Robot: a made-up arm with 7 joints. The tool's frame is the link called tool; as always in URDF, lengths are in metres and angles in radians. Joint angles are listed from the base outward.
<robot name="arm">
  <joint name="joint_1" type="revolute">
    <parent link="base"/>
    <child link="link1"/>
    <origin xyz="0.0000 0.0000 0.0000" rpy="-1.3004 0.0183 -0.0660"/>
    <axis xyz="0 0 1"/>
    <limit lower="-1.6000" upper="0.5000"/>
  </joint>
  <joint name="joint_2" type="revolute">
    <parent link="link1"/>
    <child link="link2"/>
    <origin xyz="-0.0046 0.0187 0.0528" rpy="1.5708 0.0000 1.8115"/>
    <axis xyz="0 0 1"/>
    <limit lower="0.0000" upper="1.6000"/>
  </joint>
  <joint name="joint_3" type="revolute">
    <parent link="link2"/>
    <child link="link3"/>
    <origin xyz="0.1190 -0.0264 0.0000" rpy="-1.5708 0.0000 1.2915"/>
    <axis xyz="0 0 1"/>
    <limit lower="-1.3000" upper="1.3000"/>
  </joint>
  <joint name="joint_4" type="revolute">
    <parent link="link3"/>
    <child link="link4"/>
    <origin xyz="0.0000 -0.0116 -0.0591" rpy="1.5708 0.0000 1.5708"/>
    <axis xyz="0 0 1"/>
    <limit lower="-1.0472" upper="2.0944"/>
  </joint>
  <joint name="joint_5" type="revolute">
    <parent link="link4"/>
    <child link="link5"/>
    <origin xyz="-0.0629 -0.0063 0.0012" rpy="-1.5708 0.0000 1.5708"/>
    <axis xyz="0 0 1"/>
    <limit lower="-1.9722" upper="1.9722"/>
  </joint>
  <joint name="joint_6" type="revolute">
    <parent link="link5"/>
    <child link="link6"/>
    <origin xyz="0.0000 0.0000 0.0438" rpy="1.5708 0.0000 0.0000"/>
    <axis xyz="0 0 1"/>
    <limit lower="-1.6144" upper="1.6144"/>
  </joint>
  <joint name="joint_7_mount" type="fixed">
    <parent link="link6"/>
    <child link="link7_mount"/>
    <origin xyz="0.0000 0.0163 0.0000"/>
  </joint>
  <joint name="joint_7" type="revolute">
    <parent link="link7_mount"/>
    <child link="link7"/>
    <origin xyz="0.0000 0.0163 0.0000" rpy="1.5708 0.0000 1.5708"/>
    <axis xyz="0 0 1"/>
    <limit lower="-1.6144" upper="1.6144"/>
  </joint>
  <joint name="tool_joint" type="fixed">
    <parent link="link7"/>
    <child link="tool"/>
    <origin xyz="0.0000 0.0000 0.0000"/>
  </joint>
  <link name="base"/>
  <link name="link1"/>
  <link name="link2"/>
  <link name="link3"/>
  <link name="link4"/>
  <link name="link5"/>
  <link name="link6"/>
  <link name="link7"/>
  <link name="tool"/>
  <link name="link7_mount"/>
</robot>
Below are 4 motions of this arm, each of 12 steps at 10 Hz.
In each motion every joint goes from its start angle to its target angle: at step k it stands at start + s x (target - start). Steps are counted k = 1, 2, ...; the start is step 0. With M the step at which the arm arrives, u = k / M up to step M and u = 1 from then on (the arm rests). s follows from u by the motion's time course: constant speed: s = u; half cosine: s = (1 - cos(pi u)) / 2; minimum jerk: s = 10 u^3 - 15 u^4 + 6 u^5.
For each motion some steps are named. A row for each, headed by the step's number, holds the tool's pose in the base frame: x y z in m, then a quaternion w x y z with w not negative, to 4 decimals.
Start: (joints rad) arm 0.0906 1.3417 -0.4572 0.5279 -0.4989 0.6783 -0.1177
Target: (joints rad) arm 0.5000 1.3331 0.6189 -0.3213 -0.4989 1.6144 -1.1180
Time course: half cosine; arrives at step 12
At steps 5, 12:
5: 0.0602 0.2910 -0.1134 0.6213 0.1825 0.7602 0.0517
12: 0.0622 0.2599 -0.0422 0.6687 -0.0620 0.7377 -0.0690

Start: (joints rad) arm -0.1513 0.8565 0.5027 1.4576 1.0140 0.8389 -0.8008
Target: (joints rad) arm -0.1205 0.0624 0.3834 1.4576 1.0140 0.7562 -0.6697
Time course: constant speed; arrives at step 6
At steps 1, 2, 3, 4, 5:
1: -0.0159 0.2837 -0.2174 0.3014 0.0547 0.9440 0.1227
2: -0.0211 0.2537 -0.2455 0.2976 0.0479 0.9517 0.0579
3: -0.0260 0.2201 -0.2693 0.2954 0.0406 0.9545 -0.0073
4: -0.0307 0.1835 -0.2886 0.2947 0.0326 0.9523 -0.0724
5: -0.0349 0.1446 -0.3028 0.2956 0.0238 0.9451 -0.1371

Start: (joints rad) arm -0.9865 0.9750 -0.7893 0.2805 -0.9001 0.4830 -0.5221
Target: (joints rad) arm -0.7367 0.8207 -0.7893 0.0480 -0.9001 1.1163 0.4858
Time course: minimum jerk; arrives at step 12
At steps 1, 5, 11, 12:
1: 0.2506 0.1414 -0.0972 0.8560 0.1289 0.3066 -0.3958
5: 0.2338 0.1297 -0.1232 0.8611 0.1695 0.3958 -0.2704
11: 0.1928 0.1094 -0.1616 0.7911 0.3413 0.5031 -0.0670
12: 0.1925 0.1092 -0.1618 0.7903 0.3430 0.5035 -0.0657

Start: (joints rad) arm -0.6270 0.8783 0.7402 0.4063 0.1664 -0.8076 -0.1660
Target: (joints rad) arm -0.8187 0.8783 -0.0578 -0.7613 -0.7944 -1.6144 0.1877
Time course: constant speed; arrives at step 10
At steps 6, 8, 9, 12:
6: 0.1514 0.1581 0.0119 0.4468 0.1303 -0.8757 -0.1282
8: 0.1353 0.1369 0.0106 0.3363 -0.0788 -0.9127 -0.2184
9: 0.1271 0.1298 0.0087 0.2847 -0.1914 -0.9040 -0.2551
12: 0.1192 0.1246 0.0063 0.2371 -0.3056 -0.8771 -0.2846

